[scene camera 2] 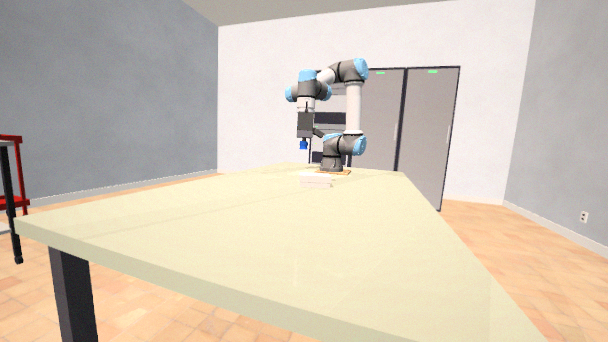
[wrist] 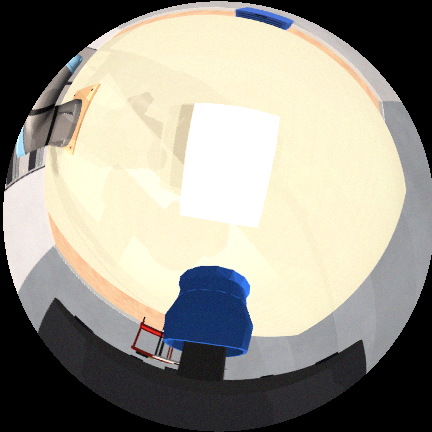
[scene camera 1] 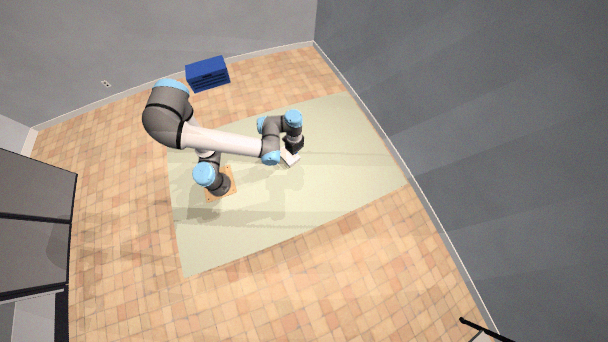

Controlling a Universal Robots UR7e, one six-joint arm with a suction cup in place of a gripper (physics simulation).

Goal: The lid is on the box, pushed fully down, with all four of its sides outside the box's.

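Where they show: end effector, tool point: (scene camera 2: 303, 149) (wrist: 213, 290); arm's base, origin of the base link: (scene camera 2: 331, 170) (wrist: 69, 122) (scene camera 1: 219, 184).
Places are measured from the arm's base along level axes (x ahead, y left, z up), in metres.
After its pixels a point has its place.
The white lid (scene camera 1: 291, 159) @[x 0.481, y 0.049, z 0.042 m] (scene camera 2: 315, 177) @[x 0.512, y 0.111, z 0.035 m] (wrist: 230, 165) @[x 0.476, y 0.090, z 0.042 m] lies level on the box (scene camera 2: 316, 185) @[x 0.507, y 0.116, z 0.002 m], which shows as a narrow white band under it in scene camera 2. The lid's top looks like a plain white rectangle in the wrist view and covers the box there. At this size I cannot tell whether all four lid sides are outside the box's. My gripper, a blue suction cup (scene camera 2: 303, 148) (wrist: 214, 270), is open and holds nothing. It hangs well above the lid, with a visible gap. In scene camera 1 the cup is hidden under its dark housing.
The pale table (scene camera 1: 340, 200) @[x 0.720, y -0.269, z -0.009 m] (scene camera 2: 250, 240) @[x 1.030, y 0.203, z -0.008 m] (wrist: 340, 240) @[x 0.754, y 0.132, z -0.008 m] carries the arm's orange base plate (scene camera 1: 232, 188) @[x 0.081, y -0.042, z 0.000 m] (scene camera 2: 345, 172) @[x 0.062, y 0.111, z 0.007 m] (wrist: 91, 97) @[x 0.082, y 0.086, z -0.004 m]. A blue crate (scene camera 1: 207, 74) (wrist: 264, 17) stands on the floor by the wall. A red-framed cart (scene camera 2: 20, 170) (wrist: 140, 334) stands beyond the table.
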